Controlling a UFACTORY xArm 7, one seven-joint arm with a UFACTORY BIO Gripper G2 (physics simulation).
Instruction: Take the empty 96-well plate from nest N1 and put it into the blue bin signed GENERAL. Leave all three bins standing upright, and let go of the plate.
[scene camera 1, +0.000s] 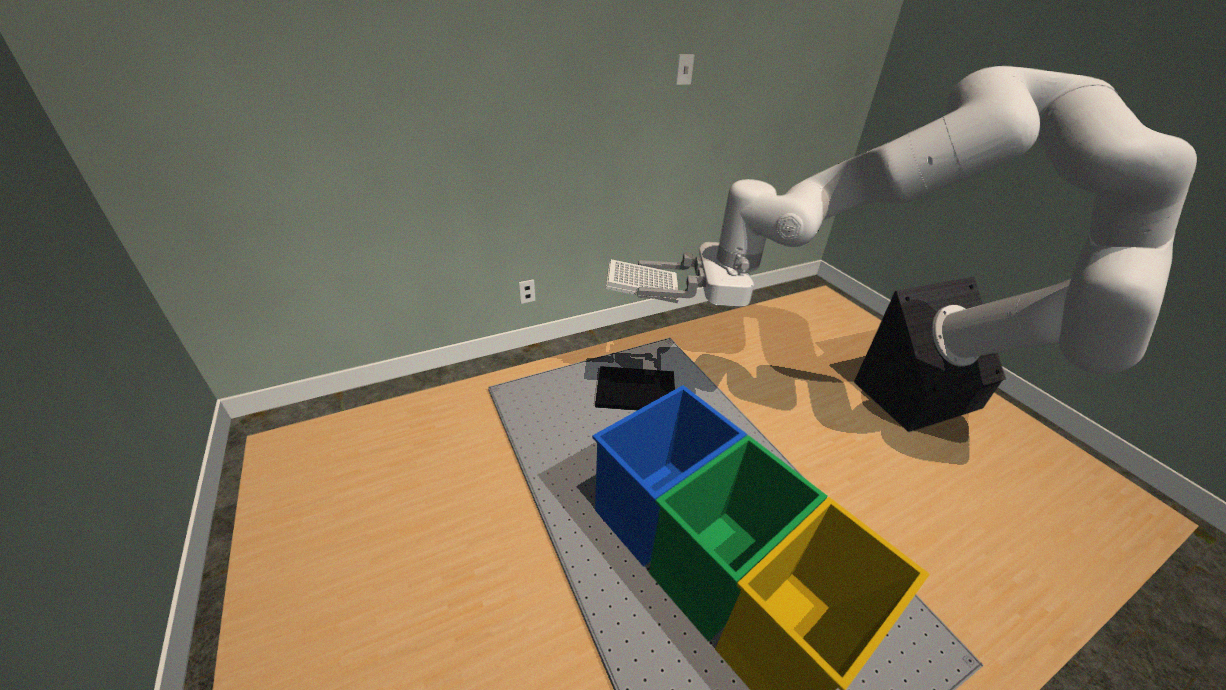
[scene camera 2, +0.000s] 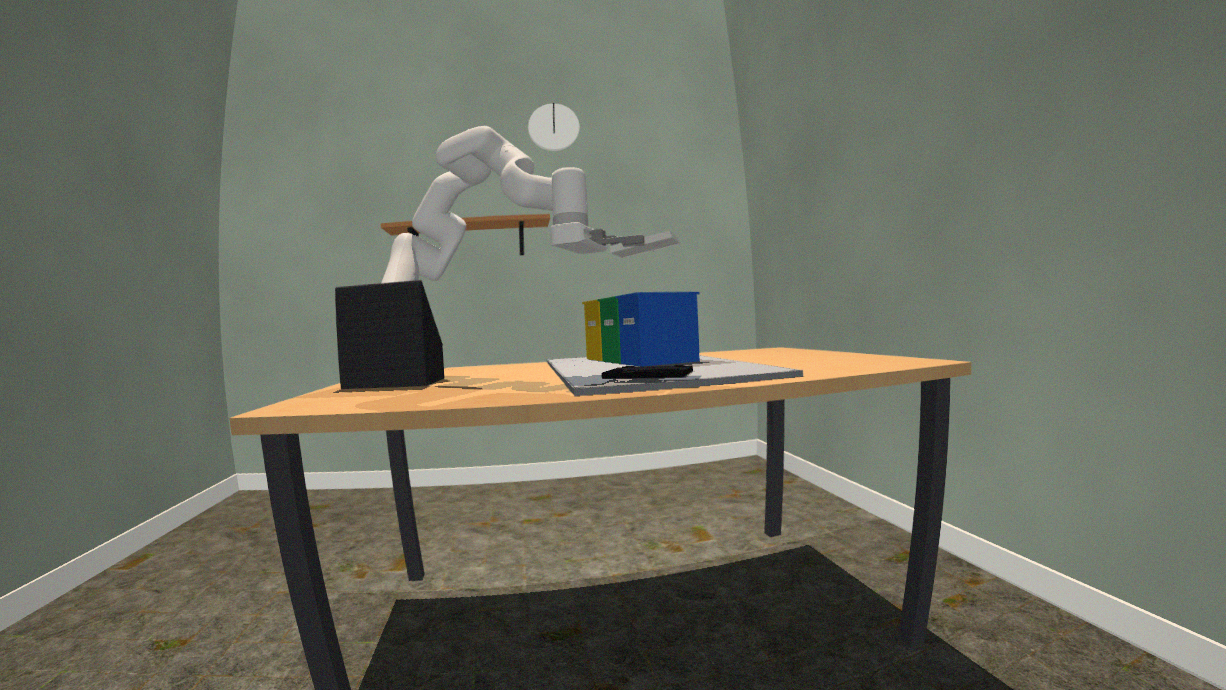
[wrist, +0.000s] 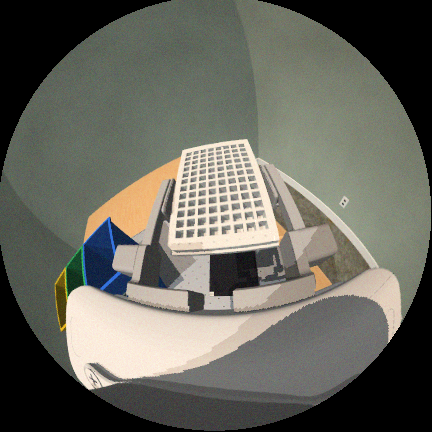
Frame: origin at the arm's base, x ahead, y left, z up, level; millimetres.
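Seen in the pictures: hand at its tool point: (scene camera 1: 650, 279) (scene camera 2: 639, 244) (wrist: 217, 190); arm's base at its link origin: (scene camera 1: 955, 335) (scene camera 2: 388, 317).
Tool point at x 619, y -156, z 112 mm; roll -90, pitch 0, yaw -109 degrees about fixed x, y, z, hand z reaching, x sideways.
Observation:
Pixels of each thing's top centre, then the offset from my tool point to it. Level surfaces: height alone.
- white 96-well plate at its top centre: (wrist: 214, 168) (scene camera 1: 643, 272) (scene camera 2: 644, 236) dy -4, dx +12, dz +15 mm
- black nest at its top centre: (scene camera 2: 648, 367) (scene camera 1: 636, 385) (wrist: 232, 263) dy +0, dx +7, dz -252 mm
- blue bin at its top centre: (scene camera 1: 670, 434) (wrist: 96, 254) (scene camera 2: 656, 293) dy +284, dx +61, dz -86 mm
- green bin at its top centre: (scene camera 1: 743, 497) (scene camera 2: 634, 297) (wrist: 73, 281) dy +405, dx +11, dz -86 mm
- yellow bin at its top centre: (scene camera 1: 836, 578) (scene camera 2: 616, 300) (wrist: 60, 298) dy +527, dx -40, dz -86 mm
- grey perforated board at its surface level: dz -266 mm
The white 96-well plate (scene camera 1: 643, 277) (scene camera 2: 649, 246) (wrist: 222, 195) is up in the air, between the fingers of my gripper (scene camera 1: 641, 278) (scene camera 2: 641, 240) (wrist: 220, 176), which is shut on its two long sides. The plate looks a little tilted in scene camera 2. It hangs high above the black nest (scene camera 1: 634, 390) (scene camera 2: 647, 372) (wrist: 225, 280), which holds no plate. The blue bin (scene camera 1: 622, 497) (scene camera 2: 664, 330) (wrist: 100, 260) stands upright beside the nest, lower than the plate. Its small label shows in scene camera 2, too small to read.
The green bin (scene camera 1: 690, 557) (scene camera 2: 609, 342) (wrist: 75, 272) and the yellow bin (scene camera 1: 763, 638) (scene camera 2: 591, 342) (wrist: 61, 300) stand upright in a row beyond the blue one, on the grey perforated board (scene camera 1: 536, 411) (scene camera 2: 737, 371). The black arm base (scene camera 1: 900, 377) (scene camera 2: 386, 338) stands on the table.

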